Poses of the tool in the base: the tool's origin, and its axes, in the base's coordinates. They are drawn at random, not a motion.
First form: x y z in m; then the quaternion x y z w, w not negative.
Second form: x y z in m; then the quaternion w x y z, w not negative. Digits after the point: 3 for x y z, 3 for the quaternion.
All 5 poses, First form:
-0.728, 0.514, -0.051, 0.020, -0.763, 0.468, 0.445
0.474, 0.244, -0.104, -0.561, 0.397, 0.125, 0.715
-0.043, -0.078, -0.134, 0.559, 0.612, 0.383, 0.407
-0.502, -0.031, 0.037, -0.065, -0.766, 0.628, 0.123
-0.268, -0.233, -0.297, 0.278, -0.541, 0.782, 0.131
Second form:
-0.728, 0.514, -0.051, 0.445, 0.020, -0.763, 0.468
0.474, 0.244, -0.104, 0.715, -0.561, 0.397, 0.125
-0.043, -0.078, -0.134, 0.407, 0.559, 0.612, 0.383
-0.502, -0.031, 0.037, 0.123, -0.065, -0.766, 0.628
-0.268, -0.233, -0.297, 0.131, 0.278, -0.541, 0.782

